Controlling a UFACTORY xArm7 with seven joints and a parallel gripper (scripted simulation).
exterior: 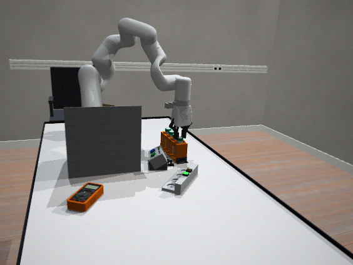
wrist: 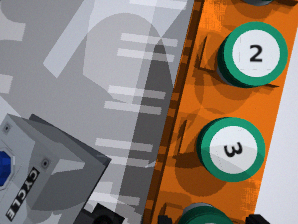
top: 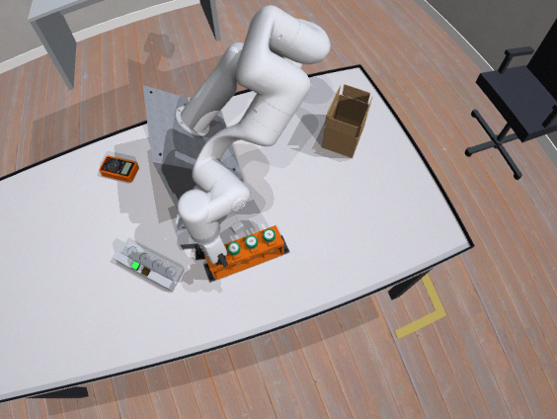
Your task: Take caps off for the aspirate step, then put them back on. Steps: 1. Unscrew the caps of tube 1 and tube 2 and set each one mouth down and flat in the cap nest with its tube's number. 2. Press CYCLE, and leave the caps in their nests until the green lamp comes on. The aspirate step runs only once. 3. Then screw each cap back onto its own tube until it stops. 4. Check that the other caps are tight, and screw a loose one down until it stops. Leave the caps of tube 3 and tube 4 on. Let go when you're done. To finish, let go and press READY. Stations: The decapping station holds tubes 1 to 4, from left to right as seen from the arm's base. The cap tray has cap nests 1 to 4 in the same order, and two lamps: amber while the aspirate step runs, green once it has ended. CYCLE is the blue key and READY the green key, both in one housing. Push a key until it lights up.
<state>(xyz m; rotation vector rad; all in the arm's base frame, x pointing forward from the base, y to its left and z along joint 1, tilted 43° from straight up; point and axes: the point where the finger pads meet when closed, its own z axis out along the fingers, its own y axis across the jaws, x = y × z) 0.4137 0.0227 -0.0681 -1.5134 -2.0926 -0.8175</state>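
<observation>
Now: hand 15 cm past the green key, 7 cm above it and 6 cm to the left of it. Also, from my hand: orange multimeter: 47 cm behind, 28 cm to the right, 12 cm below; grey key housing: 13 cm behind, 8 cm below, 4 cm to the right; blue key: 14 cm behind, 7 cm below, 1 cm to the right.
</observation>
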